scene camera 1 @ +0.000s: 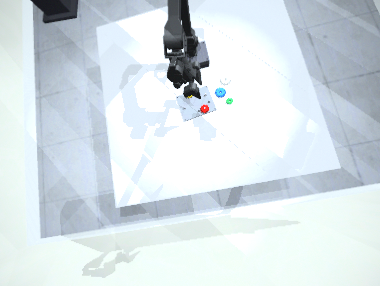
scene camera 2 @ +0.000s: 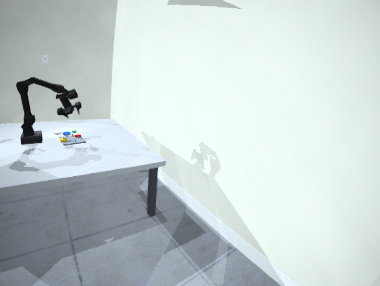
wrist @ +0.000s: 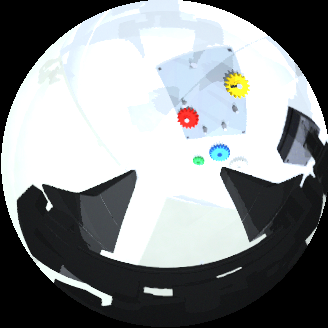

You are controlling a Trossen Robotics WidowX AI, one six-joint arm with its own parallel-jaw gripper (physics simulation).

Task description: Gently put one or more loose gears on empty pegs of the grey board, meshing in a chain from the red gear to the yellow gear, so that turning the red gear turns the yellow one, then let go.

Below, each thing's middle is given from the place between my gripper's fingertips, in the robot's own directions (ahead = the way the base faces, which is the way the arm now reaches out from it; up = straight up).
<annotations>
Now: hand 20 mm past the grey board (scene camera 1: 192, 104), 40 mm to the left of it and 180 mm above it.
</annotations>
